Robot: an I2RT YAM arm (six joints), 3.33 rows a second.
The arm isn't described. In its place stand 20 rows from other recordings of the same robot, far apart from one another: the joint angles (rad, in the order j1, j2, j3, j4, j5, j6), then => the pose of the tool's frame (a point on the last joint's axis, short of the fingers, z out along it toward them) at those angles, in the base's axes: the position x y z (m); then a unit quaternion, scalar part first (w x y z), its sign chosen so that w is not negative.
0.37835, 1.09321, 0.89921, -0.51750, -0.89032, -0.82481 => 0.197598 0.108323 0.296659 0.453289 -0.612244 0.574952 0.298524
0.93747, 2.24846, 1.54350, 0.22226, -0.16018, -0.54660 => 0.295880 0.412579 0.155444 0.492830 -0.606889 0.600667 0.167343
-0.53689, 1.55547, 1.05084, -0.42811, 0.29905, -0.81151 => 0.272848 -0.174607 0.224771 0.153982 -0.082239 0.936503 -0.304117
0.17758, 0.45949, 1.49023, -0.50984, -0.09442, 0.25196 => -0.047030 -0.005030 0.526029 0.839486 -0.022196 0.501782 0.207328
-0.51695, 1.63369, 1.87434, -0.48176, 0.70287, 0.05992 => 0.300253 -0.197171 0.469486 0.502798 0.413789 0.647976 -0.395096
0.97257, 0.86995, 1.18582, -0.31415, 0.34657, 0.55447 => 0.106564 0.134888 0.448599 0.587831 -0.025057 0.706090 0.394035
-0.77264, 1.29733, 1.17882, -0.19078, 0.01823, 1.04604 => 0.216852 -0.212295 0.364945 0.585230 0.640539 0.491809 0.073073
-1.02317, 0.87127, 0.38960, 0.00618, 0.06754, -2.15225 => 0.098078 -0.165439 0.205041 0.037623 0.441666 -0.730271 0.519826
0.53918, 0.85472, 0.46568, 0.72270, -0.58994, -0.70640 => 0.156327 0.116612 0.309171 0.790878 -0.516010 0.312506 0.102886
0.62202, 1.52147, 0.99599, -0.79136, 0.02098, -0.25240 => 0.225196 0.160539 0.200110 0.126386 -0.418778 0.899156 0.013041
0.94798, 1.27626, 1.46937, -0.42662, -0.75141, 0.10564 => 0.137519 0.233149 0.448893 0.353735 -0.506006 0.573150 0.538822
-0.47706, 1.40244, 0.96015, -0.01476, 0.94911, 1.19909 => 0.260215 -0.167076 0.281327 0.576841 0.722856 0.325557 -0.196838
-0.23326, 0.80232, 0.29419, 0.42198, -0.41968, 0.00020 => 0.184181 -0.028849 0.227361 0.674536 -0.055915 0.732231 0.075586
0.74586, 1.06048, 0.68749, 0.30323, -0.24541, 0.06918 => 0.177268 0.175552 0.302896 0.585980 -0.319666 0.656979 0.350457
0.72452, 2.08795, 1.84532, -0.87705, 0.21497, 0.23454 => 0.342141 0.292687 0.244460 0.245521 -0.211762 0.945928 0.009821
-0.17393, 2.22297, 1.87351, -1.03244, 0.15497, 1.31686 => 0.443698 -0.083539 0.188576 0.120766 0.678577 0.724399 -0.013963
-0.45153, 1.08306, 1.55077, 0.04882, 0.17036, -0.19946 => 0.161820 -0.085181 0.564603 0.802218 0.135951 0.488016 -0.315918
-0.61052, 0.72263, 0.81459, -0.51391, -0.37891, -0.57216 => 0.137104 -0.079859 0.326494 0.531151 -0.086494 0.826295 -0.166231
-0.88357, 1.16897, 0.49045, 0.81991, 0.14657, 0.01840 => 0.156653 -0.199077 0.264802 0.663757 0.334660 0.564179 -0.359348
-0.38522, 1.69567, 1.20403, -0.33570, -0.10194, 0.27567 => 0.345398 -0.136142 0.232138 0.364809 0.284406 0.886154 0.027537
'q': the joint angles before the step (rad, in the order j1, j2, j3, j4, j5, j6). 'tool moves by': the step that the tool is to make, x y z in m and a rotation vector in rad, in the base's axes. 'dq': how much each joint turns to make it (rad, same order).
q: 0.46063, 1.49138, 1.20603, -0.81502, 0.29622, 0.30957
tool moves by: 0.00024, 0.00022, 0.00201, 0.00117, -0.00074, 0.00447
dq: 0.00000, 0.00000, 0.00763, -0.00533, -0.00267, -0.00382
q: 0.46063, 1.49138, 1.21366, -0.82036, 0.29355, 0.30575
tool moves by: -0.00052, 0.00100, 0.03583, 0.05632, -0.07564, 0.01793
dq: 0.00115, -0.03127, 0.09463, -0.03129, -0.02289, -0.00648
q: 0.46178, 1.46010, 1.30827, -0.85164, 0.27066, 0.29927
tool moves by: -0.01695, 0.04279, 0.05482, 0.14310, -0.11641, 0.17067
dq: 0.14227, -0.00381, 0.17472, -0.00954, -0.06830, 0.01638
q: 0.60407, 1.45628, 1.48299, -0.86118, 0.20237, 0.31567
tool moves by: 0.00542, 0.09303, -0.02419, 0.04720, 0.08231, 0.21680
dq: 0.19189, 0.23308, 0.14800, 0.04617, -0.08353, 0.04006
